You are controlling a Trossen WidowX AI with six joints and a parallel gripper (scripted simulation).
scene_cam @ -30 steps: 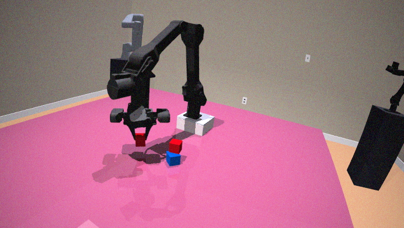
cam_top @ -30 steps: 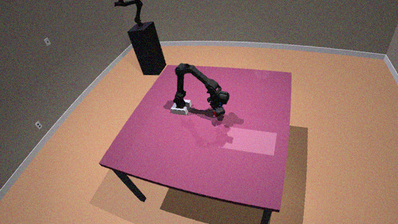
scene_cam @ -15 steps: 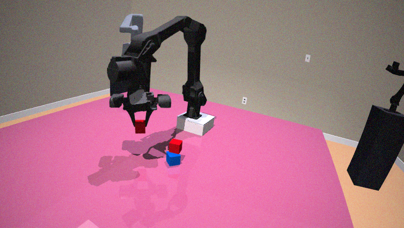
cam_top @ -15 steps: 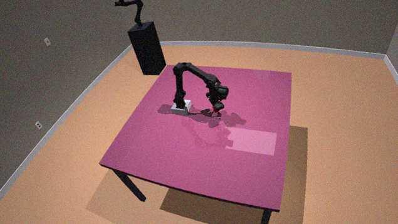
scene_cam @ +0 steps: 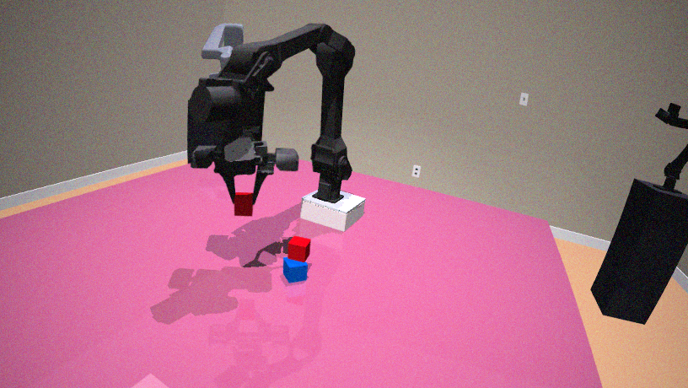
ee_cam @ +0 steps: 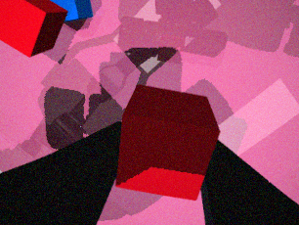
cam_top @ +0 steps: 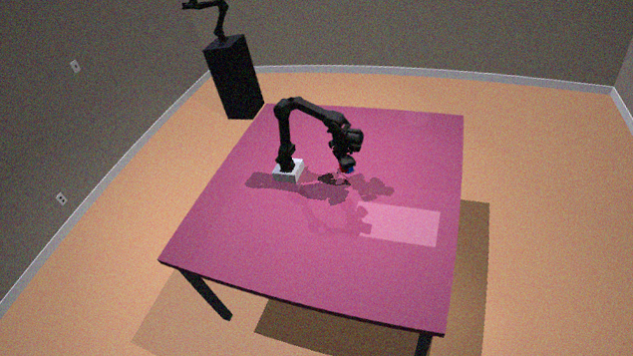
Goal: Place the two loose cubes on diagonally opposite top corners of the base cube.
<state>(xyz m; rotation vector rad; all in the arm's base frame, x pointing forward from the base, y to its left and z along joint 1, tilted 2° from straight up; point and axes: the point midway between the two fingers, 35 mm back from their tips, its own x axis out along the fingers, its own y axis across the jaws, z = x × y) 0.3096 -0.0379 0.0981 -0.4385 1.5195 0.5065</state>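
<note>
My gripper tip is 10 mm past the blue cube, 110 mm to the right of it and 110 mm above it.
</note>
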